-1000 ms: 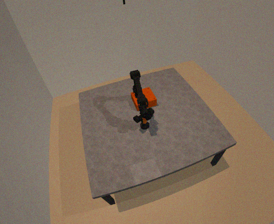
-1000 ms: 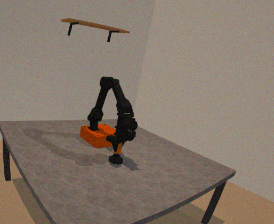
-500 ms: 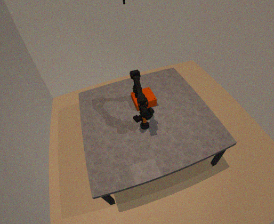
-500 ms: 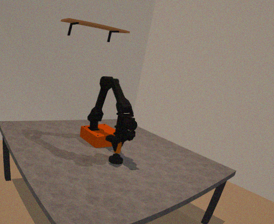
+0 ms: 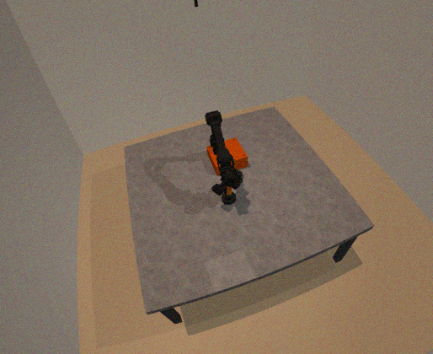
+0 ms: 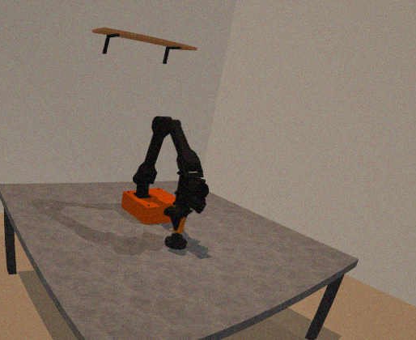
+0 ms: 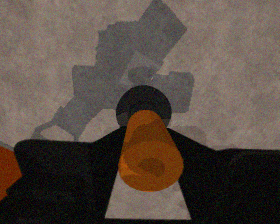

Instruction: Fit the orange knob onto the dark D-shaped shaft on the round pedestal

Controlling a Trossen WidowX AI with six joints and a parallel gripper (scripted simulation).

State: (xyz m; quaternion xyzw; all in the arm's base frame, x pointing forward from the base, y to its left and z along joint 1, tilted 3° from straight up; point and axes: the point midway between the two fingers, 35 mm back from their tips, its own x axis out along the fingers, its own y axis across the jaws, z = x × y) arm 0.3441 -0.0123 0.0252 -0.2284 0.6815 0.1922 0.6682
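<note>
The orange knob is 20 mm above my gripper tip. Round my gripper tip: dark round pedestal: 40 mm below.
</note>
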